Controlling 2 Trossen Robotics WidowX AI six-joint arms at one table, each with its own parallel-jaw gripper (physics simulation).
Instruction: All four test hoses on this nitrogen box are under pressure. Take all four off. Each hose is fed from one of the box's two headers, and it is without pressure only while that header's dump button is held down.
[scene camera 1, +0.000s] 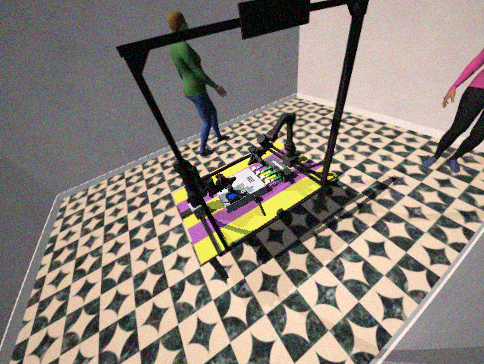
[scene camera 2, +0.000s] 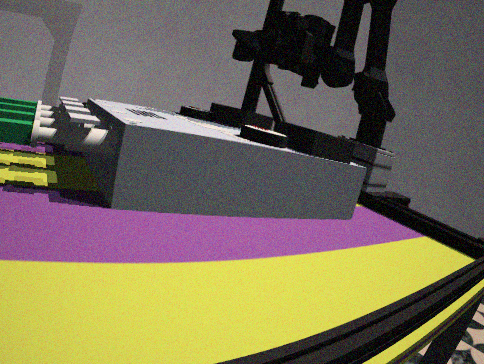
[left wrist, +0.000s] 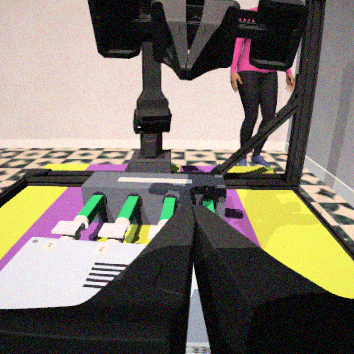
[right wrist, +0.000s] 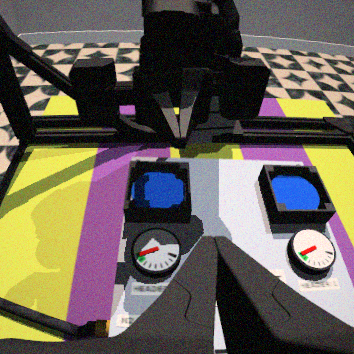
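Observation:
Through scene camera 2 I see my left gripper (scene camera 2: 233, 32), shut and holding nothing. The right wrist view gives me my right gripper (right wrist: 211, 246), which is shut as well and has nothing in its grasp, together with my left gripper (right wrist: 179, 144) and a grey nitrogen box (right wrist: 234, 198). In the left wrist view I find my left gripper (left wrist: 190, 216) again, my right gripper (left wrist: 185, 74), and the grey nitrogen box (left wrist: 63, 271) too.

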